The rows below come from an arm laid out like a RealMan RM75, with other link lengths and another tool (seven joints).
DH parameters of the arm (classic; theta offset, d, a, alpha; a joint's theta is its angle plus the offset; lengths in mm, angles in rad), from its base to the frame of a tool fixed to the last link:
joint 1: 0 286.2 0 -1.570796
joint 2: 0 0 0 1.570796
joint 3: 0 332.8 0 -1.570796
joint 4: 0 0 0 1.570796
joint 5: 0 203.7 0 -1.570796
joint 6: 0 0 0 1.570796
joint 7: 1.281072 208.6 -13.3 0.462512
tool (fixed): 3.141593 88.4 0 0
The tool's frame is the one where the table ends.
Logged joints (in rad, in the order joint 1, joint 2, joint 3, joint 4, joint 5, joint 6, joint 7), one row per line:
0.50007 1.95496 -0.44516 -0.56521 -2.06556 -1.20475 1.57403
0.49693 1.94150 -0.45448 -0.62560 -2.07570 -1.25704 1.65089
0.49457 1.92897 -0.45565 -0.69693 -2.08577 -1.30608 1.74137
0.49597 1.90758 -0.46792 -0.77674 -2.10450 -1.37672 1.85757
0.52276 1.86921 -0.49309 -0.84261 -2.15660 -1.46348 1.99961
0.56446 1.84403 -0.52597 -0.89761 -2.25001 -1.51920 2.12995
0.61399 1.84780 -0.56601 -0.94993 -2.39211 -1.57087 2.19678
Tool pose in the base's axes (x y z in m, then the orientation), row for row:
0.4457 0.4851 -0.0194 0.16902 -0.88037 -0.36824 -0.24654
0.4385 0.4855 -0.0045 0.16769 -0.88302 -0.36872 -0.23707
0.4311 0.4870 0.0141 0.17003 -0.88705 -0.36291 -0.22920
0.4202 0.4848 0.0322 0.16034 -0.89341 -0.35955 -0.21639
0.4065 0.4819 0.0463 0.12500 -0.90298 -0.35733 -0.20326
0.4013 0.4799 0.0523 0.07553 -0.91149 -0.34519 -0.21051
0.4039 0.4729 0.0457 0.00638 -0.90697 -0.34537 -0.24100
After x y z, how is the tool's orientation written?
As a quaternion, w x y z.
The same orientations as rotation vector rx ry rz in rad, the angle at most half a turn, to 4 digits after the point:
-2.5027 -1.0468 -0.7009
-2.5121 -1.0490 -0.6744
-2.5203 -1.0311 -0.6512
-2.5520 -1.0271 -0.6181
-2.6311 -1.0412 -0.5923
-2.7335 -1.0352 -0.6313
-2.8378 -1.0806 -0.7541

